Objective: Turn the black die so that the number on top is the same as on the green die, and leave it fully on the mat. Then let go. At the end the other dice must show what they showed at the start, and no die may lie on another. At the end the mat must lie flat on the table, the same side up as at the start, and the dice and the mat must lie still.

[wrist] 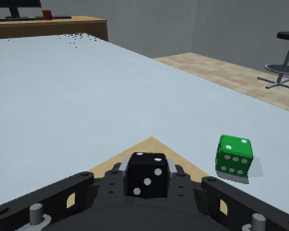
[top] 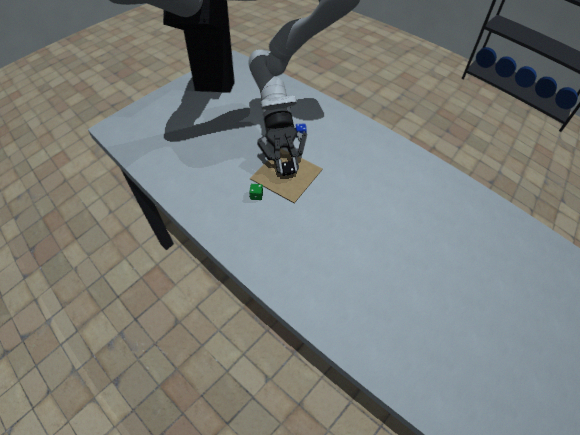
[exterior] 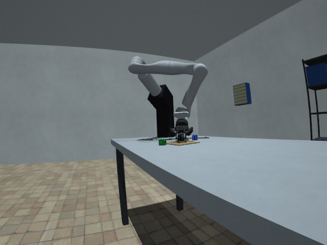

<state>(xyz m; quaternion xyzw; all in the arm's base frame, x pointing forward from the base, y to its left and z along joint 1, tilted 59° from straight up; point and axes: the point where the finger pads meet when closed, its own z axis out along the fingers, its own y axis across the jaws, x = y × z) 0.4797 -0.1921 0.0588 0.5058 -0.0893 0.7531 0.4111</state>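
The tan mat lies 30 mm below my hand. Round my hand: blue die: 170 mm to the left, 30 mm behind, 20 mm below; green die: 100 mm to the right, 40 mm behind, 20 mm below; black die: right at my hand.
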